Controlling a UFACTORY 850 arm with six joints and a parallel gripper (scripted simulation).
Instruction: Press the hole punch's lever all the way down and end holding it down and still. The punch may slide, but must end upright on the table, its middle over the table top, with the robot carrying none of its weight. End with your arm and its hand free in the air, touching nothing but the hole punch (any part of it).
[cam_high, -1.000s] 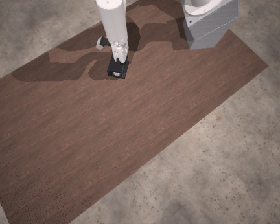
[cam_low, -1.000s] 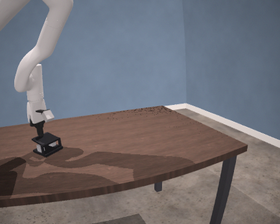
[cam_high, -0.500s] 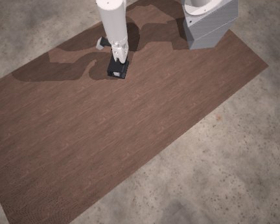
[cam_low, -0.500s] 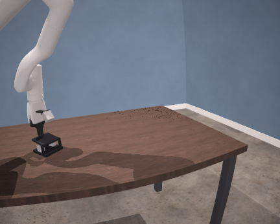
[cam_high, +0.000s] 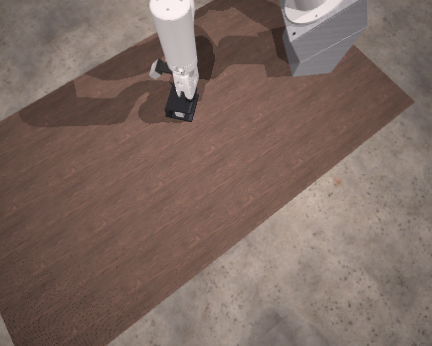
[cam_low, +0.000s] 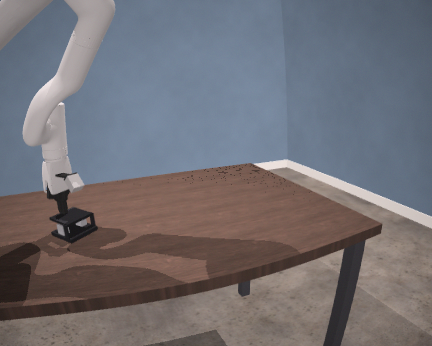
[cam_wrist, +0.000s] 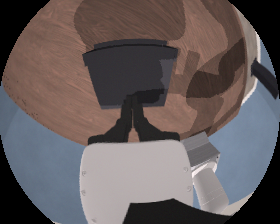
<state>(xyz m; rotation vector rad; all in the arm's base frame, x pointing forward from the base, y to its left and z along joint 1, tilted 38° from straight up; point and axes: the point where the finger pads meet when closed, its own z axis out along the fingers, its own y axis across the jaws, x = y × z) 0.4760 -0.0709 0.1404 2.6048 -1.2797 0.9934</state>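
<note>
Right now my hand is 20 mm short of the hole punch, 40 mm to the left of it and 50 mm above it.
</note>
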